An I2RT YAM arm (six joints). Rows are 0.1 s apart.
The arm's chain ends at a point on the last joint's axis. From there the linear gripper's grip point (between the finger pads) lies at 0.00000 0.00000 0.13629 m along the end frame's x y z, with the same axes.
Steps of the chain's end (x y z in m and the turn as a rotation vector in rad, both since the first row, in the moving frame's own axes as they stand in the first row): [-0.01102 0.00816 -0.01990 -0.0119 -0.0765 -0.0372]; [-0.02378 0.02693 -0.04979 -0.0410 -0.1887 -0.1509]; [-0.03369 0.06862 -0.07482 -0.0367 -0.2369 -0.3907]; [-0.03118 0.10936 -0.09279 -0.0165 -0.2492 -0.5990]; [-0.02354 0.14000 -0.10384 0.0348 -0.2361 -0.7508]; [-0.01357 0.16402 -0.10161 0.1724 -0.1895 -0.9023]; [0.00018 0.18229 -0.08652 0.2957 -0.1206 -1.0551]
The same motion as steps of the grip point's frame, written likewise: [-0.02140 0.00997 -0.02031 -0.0119 -0.0765 -0.0372]; [-0.04882 0.03439 -0.05232 -0.0410 -0.1887 -0.1509]; [-0.06390 0.07965 -0.07867 -0.0367 -0.2369 -0.3907]; [-0.06216 0.12127 -0.09689 -0.0165 -0.2492 -0.5990]; [-0.05418 0.14720 -0.10752 0.0348 -0.2361 -0.7508]; [-0.04562 0.15464 -0.10576 0.1724 -0.1895 -0.9023]; [-0.03232 0.15750 -0.09279 0.2957 -0.1206 -1.0551]
